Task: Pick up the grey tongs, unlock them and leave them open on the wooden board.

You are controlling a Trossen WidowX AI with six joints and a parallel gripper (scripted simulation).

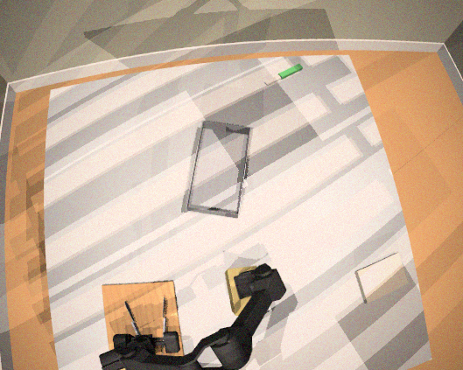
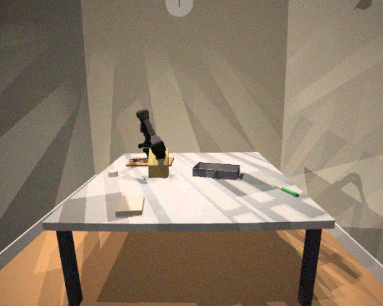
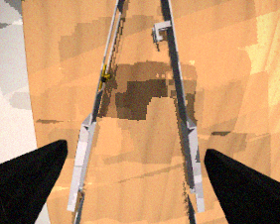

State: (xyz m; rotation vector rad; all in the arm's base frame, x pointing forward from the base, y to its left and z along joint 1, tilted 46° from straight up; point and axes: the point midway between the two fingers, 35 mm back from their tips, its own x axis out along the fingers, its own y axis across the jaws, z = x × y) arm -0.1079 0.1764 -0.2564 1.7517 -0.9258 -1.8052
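Now: gripper tip 40 mm past the dark lock piece, 20 mm to the left of it and 20 mm above it. Round my gripper tip: beige block 790 mm to the right, 40 mm below, 30 mm behind; then roasting tin 490 mm ahead, 340 mm to the right, 20 mm below; then wooden board 40 mm below, 30 mm to the left.
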